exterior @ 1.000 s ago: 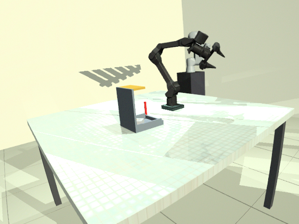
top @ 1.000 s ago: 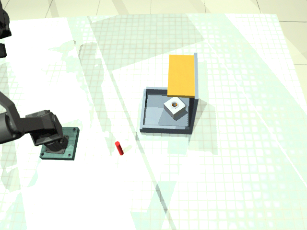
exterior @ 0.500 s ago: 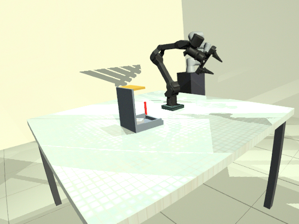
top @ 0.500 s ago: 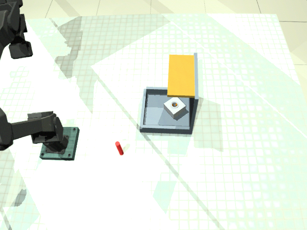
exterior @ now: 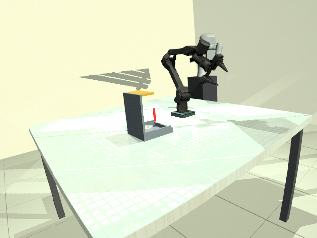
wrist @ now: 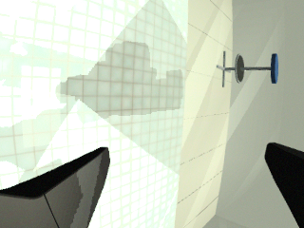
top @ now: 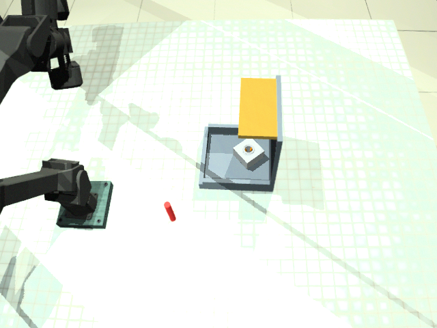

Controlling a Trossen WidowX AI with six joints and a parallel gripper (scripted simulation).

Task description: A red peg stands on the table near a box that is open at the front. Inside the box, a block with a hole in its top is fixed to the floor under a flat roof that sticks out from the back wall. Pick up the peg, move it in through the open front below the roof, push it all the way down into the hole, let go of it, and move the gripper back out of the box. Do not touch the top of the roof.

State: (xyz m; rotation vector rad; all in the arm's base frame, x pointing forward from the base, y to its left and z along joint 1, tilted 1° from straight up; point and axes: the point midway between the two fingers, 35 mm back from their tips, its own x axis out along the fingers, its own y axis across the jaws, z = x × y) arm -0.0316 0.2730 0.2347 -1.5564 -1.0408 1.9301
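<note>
Now: the red peg 25 cm ahead of my gripper tip, 30 cm to the right of it and 19 cm below it. The rest, counted from my gripper tip: back wall 47 cm ahead, 14 cm to the right, 12 cm below; then roof 42 cm ahead, 14 cm to the right, 3 cm below.
</note>
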